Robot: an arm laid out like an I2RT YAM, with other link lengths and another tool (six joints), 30 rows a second.
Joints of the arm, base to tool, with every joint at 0 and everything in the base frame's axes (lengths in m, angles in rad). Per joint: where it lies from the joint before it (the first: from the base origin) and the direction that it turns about. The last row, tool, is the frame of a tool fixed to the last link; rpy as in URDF.
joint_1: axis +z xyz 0 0 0.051
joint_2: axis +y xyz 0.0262 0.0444 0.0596
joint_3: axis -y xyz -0.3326 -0.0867 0
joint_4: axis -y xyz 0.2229 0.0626 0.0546
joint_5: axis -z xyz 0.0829 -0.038 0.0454
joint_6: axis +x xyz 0.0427 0 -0.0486
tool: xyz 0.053 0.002 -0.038 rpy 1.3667 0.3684 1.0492
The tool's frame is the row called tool.
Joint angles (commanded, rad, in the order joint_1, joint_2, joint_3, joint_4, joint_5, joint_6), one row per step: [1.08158 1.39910 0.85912 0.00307 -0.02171 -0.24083]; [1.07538 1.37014 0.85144 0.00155 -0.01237 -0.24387]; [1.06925 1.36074 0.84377 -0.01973 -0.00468 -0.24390]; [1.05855 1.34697 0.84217 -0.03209 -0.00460 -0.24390]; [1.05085 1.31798 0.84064 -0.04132 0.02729 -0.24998]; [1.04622 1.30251 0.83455 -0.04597 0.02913 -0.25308]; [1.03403 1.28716 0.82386 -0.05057 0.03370 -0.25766]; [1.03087 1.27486 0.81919 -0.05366 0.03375 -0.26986]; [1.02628 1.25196 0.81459 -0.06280 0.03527 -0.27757]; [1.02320 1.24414 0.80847 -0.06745 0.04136 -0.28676]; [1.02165 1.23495 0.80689 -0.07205 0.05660 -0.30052]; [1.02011 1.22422 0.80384 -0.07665 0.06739 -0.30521]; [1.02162 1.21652 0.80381 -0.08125 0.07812 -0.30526]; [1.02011 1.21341 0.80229 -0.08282 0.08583 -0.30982]
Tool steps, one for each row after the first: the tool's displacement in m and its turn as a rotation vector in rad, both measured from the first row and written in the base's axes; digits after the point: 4 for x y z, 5 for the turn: [-0.0001 -0.0065 0.0056 0.01400 -0.01582 -0.01274]; [-0.0004 -0.0127 0.0027 -0.00517 -0.01010 -0.02539]; [0.0005 -0.0178 0.0044 -0.00541 -0.01002 -0.03616]; [0.0025 -0.0257 0.0109 0.00020 -0.03734 -0.06845]; [0.0019 -0.0301 0.0123 0.00252 -0.04270 -0.07319]; [0.0030 -0.0365 0.0120 -0.00081 -0.04817 -0.08704]; [0.0026 -0.0398 0.0133 -0.00217 -0.05951 -0.08423]; [0.0013 -0.0454 0.0164 0.00199 -0.07034 -0.08655]; [0.0013 -0.0488 0.0157 -0.00634 -0.07838 -0.09025]; [0.0021 -0.0521 0.0170 -0.01396 -0.09647 -0.09830]; [0.0020 -0.0553 0.0181 -0.01639 -0.10589 -0.10702]; [0.0016 -0.0572 0.0195 -0.01657 -0.11182 -0.11497]; [0.0021 -0.0588 0.0196 -0.02084 -0.11836 -0.12093]
